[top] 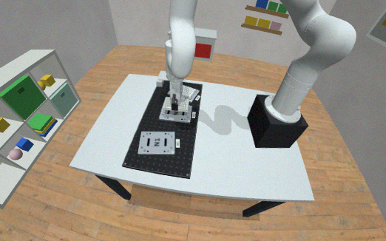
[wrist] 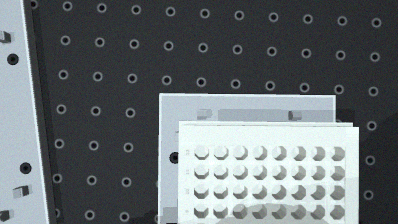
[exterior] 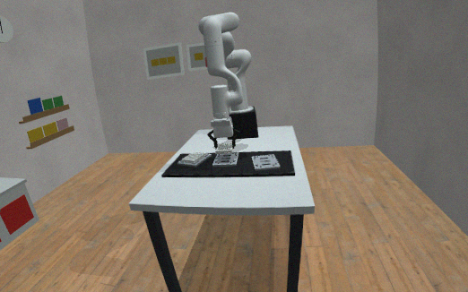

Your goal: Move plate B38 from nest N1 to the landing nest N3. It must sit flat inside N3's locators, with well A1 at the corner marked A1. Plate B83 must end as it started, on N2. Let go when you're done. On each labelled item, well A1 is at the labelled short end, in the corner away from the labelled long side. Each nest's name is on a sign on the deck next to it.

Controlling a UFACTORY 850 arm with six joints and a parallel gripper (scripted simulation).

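Now: hand 8 cm above the grey nest base. The rest, counted from my hand: nest N1: 3 cm ahead, 21 cm to the left, 8 cm below; plate B83: 1 cm ahead, 18 cm to the right, 6 cm below.
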